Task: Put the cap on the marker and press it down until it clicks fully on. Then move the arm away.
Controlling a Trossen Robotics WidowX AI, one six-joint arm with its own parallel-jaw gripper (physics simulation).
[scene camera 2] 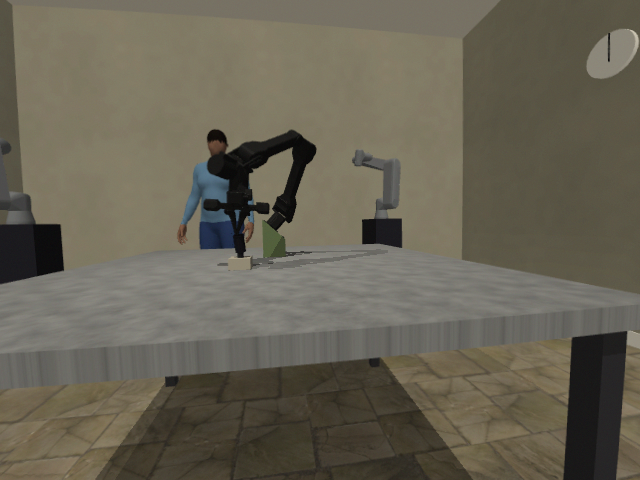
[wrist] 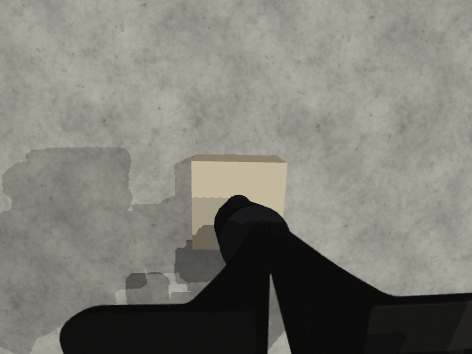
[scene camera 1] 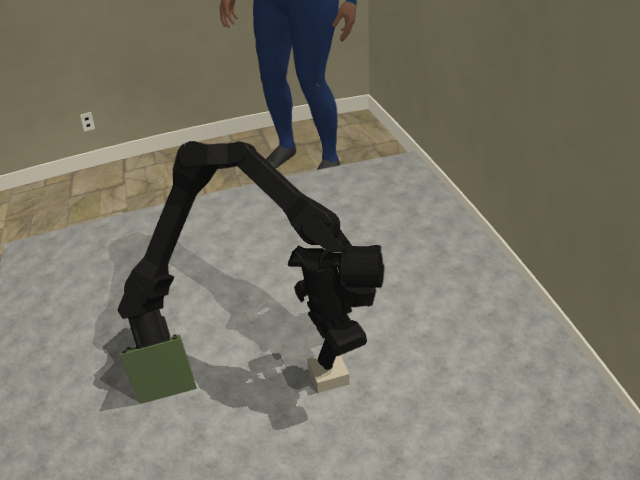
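Note:
A beige block sits on the table with the black marker standing in it. The black cap is on the marker's upper end. The marker and cap look slightly tilted in the scene camera 2 view. Whether the cap is fully seated cannot be told. My gripper is shut and empty. Its closed tips are at the cap's top, appearing to touch it, and hide part of it in the wrist view.
The arm's green base mount stands on the grey table, to the left of the block in the scene camera 1 view. A person stands behind the table. Another grey arm stands on a dark pedestal beyond it.

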